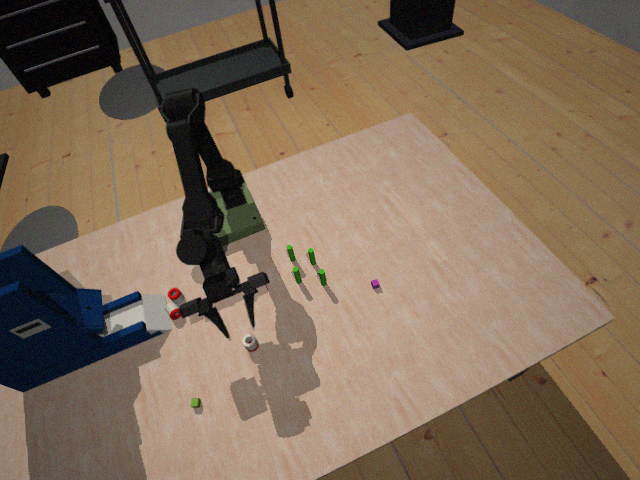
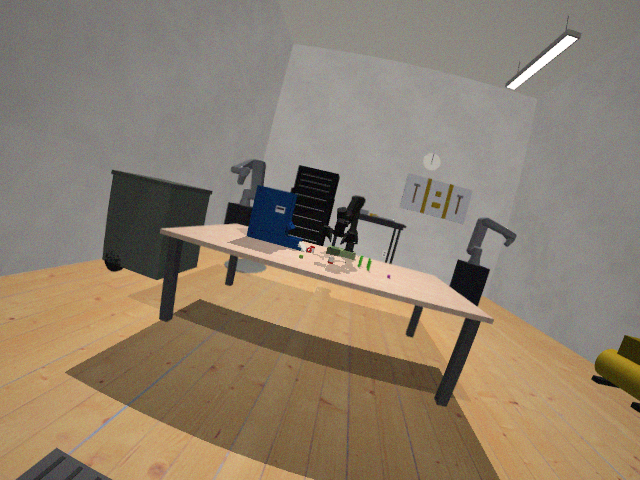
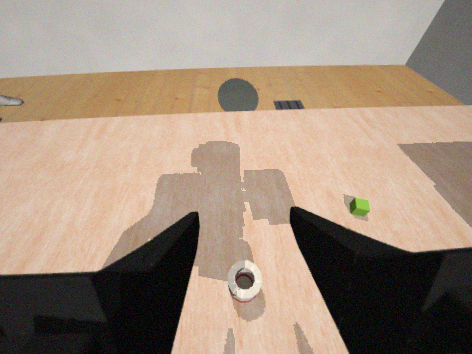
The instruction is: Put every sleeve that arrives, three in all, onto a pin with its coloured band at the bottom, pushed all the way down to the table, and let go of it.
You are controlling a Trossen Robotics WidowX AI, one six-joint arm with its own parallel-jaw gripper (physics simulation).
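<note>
One white sleeve [image 1: 250, 342] [image 2: 330, 259] [image 3: 244, 282] stands upright on the table, its red band at the bottom. My gripper [image 1: 241, 332] [image 3: 244, 216] is open and empty, raised above and behind this sleeve, with the fingertips apart from it. Two more sleeves are at the chute's end: one sleeve [image 1: 174, 295] stands with its red band at the top, and another sleeve [image 1: 174, 312] beside it shows a red end and looks tilted. Four green pins, among them a front right pin [image 1: 322, 277] and a back left pin [image 1: 291, 253], stand bare right of the gripper.
A blue dispenser [image 1: 46, 330] [image 2: 271, 215] with a pale chute [image 1: 155, 312] stands at the left. A lime cube [image 1: 195, 402] [image 2: 300, 256] [image 3: 360, 206] lies at the front left. A purple cube [image 1: 375, 283] [image 2: 388, 276] lies right of the pins. The arm's green base block [image 1: 242, 222] stands behind.
</note>
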